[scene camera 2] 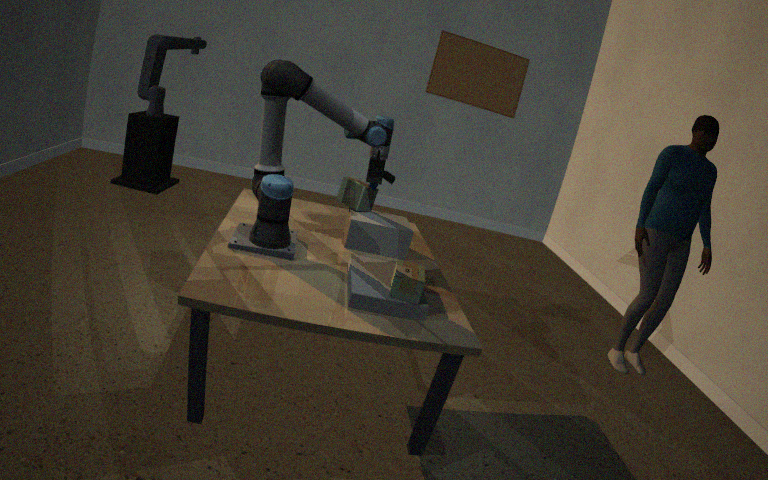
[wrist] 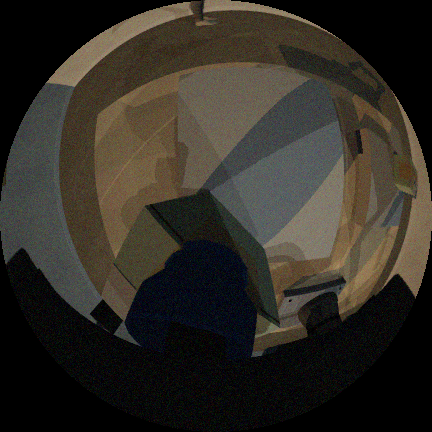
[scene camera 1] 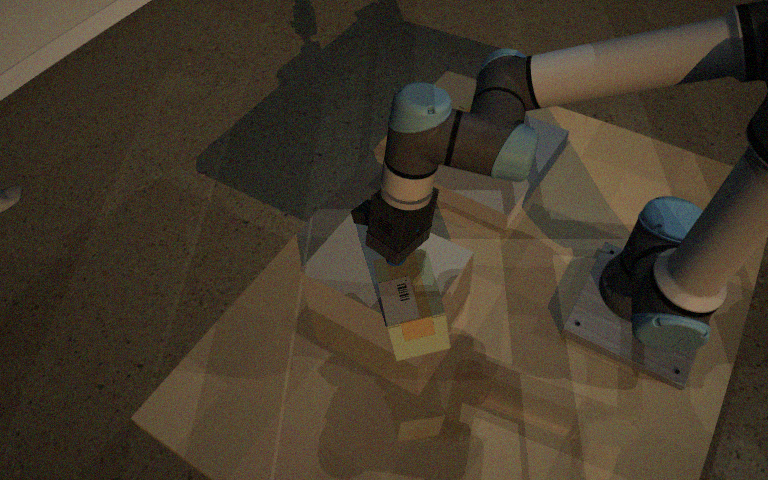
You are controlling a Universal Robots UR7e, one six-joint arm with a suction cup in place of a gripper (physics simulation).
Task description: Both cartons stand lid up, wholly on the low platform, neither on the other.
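Pixels of known places: hand at its tool point: (scene camera 2: 372, 190) (wrist: 203, 258); arm's base at its link origin: (scene camera 2: 269, 240) (wrist: 316, 305).
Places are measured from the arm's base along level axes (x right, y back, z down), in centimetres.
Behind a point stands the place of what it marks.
Observation:
My suction gripper (scene camera 1: 395, 262) @[x -33.8, y -32.6, z -19.0 cm] (scene camera 2: 373, 185) (wrist: 197, 295) holds a green-yellow carton (scene camera 1: 412, 297) @[x -38.4, y -25.3, z -20.6 cm] (scene camera 2: 355, 194) @[x -31.5, y -26.2, z -16.3 cm] (wrist: 200, 220) @[x -34.5, y -33.6, z -16.9 cm]. The carton is tilted close above the tall grey block; whether it touches is unclear. Its white barcode label and a yellow face with an orange patch show in scene camera 1, the patch face turned sideways. The second carton (scene camera 2: 408, 281) @[x 28.8, y -47.7, z -9.1 cm] (wrist: 404, 172) stands on the low platform (scene camera 2: 373, 302) @[x 31.0, y -39.1, z -0.8 cm] (wrist: 393, 212) @[x 20.3, y -35.7, z -2.5 cm], near its right side in scene camera 2. In scene camera 1 the arm hides this carton; part of the low platform (scene camera 1: 548, 137) @[x 26.5, y -34.9, z -2.5 cm] shows.
The tall grey block (scene camera 1: 334, 263) @[x -35.1, y -45.8, z -9.7 cm] (scene camera 2: 376, 237) @[x -19.0, y -38.2, z -4.6 cm] (wrist: 300, 185) @[x -25.6, y -35.9, z -9.7 cm] stands beside the low platform on the wooden table (scene camera 1: 226, 390) @[x -62.7, y -49.4, z 2.3 cm] (scene camera 2: 226, 294) @[x 43.1, y 2.9, z 2.3 cm]. The arm's base plate (scene camera 1: 628, 353) @[x -13.6, y 4.5, z 0.2 cm] (scene camera 2: 243, 244) @[x 8.4, y 7.7, z 0.4 cm] is bolted to the table. A person (scene camera 2: 682, 186) stands near the wall beyond the table.

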